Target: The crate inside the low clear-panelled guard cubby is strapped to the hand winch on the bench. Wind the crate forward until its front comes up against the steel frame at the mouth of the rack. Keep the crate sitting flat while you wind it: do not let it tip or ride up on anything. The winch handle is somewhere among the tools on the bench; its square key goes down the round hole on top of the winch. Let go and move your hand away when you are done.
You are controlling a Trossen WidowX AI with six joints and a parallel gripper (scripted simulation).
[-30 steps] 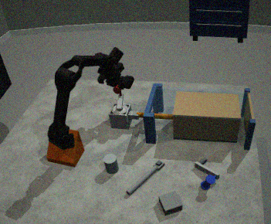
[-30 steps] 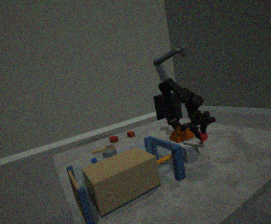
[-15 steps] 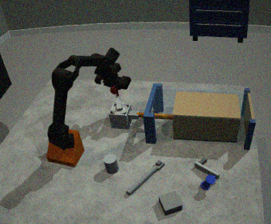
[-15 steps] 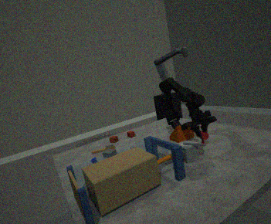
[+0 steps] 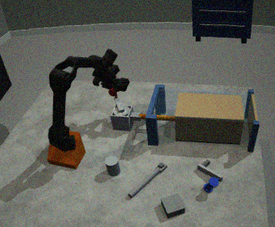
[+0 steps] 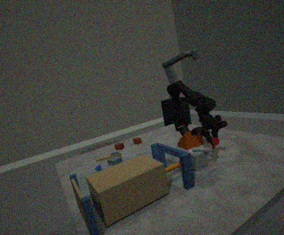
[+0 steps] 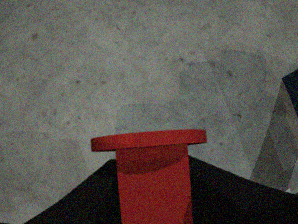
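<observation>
My gripper tip is now 10 mm short of the winch handle with red knob, 50 mm to the left of it and 30 mm above it. The rest, counted from my gripper tip: red handle 10 mm behind, 20 mm to the right; then grey block 280 mm ahead, 600 mm to the right, 120 mm below; then grey winch 10 mm ahead, 110 mm to the right, 100 mm below.
</observation>
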